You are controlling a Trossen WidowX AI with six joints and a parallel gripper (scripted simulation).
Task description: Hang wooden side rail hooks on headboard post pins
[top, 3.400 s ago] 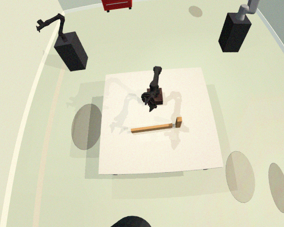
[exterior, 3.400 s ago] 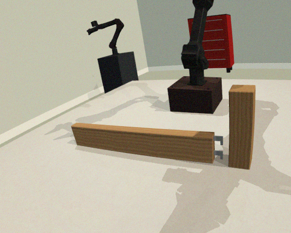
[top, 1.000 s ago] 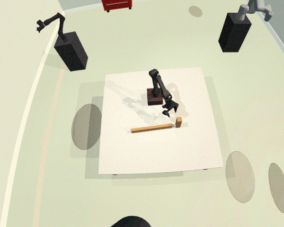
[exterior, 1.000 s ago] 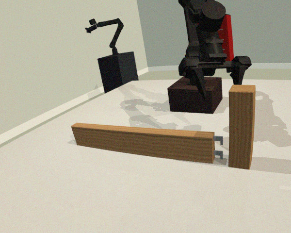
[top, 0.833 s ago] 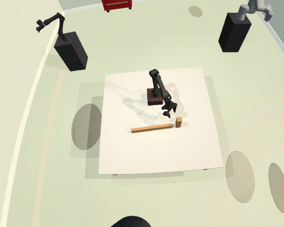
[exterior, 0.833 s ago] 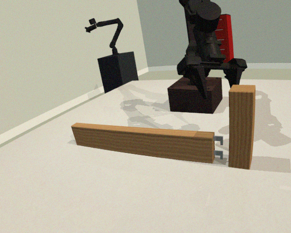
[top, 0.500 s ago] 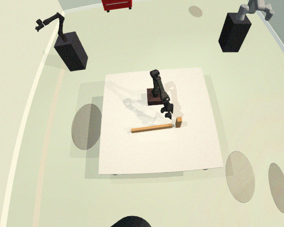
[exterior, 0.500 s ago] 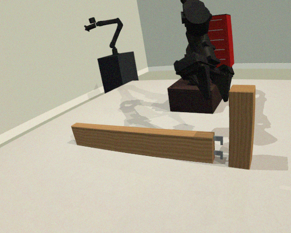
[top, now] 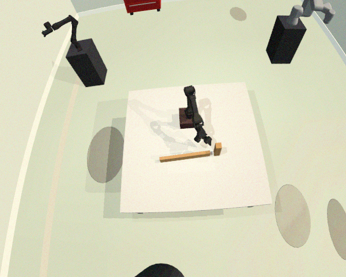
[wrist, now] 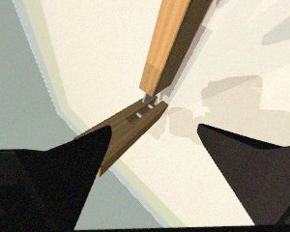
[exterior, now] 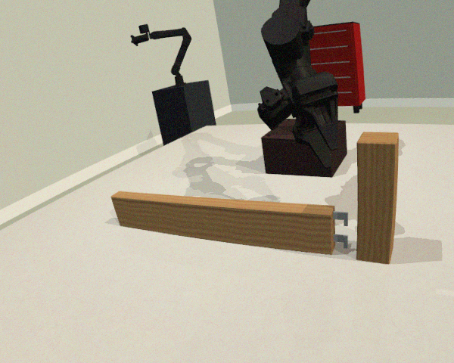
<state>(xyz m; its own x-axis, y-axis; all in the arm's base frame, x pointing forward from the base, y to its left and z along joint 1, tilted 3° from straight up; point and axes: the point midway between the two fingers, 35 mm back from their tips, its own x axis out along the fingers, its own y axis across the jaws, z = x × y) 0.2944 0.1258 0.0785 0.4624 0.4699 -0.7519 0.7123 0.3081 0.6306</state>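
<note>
The headboard post lies 80 mm to the left of my gripper tip, 40 mm below it and 40 mm ahead of it.
</note>
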